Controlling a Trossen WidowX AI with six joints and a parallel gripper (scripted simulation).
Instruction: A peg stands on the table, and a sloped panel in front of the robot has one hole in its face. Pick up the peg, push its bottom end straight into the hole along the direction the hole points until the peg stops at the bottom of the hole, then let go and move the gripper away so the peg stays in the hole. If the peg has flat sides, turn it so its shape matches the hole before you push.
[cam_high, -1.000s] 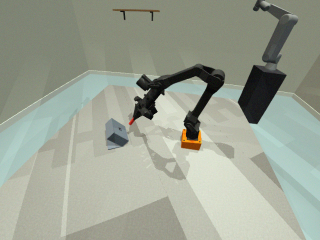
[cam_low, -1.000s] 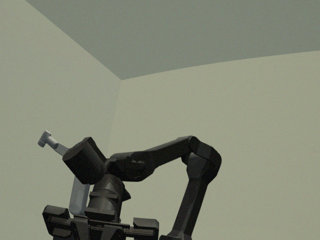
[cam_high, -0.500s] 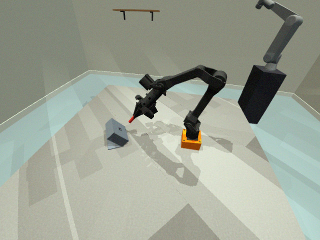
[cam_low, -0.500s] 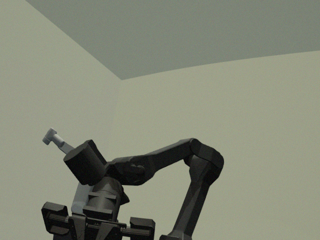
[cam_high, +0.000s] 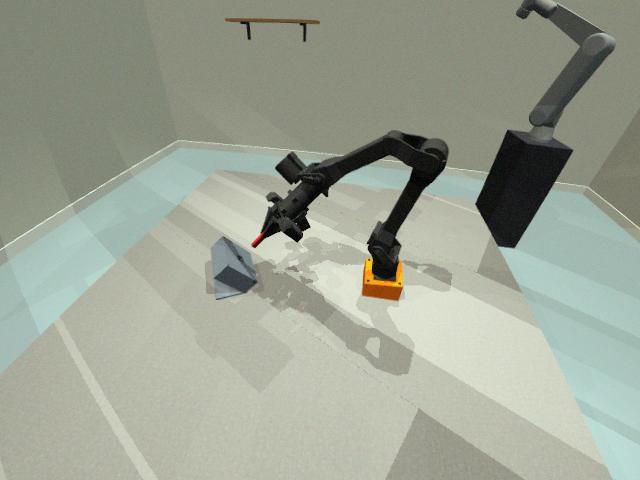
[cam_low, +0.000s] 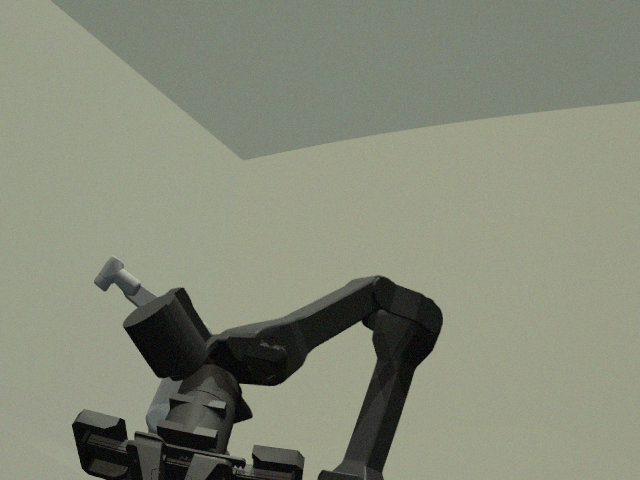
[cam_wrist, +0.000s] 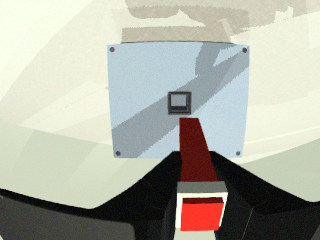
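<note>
The sloped panel lies 8 cm below my gripper tip, 8 cm ahead of it and 4 cm to the left of it. The rest, counted from my gripper tip: red square peg (1 cm to the right, 1 cm behind, 1 cm above).
</note>
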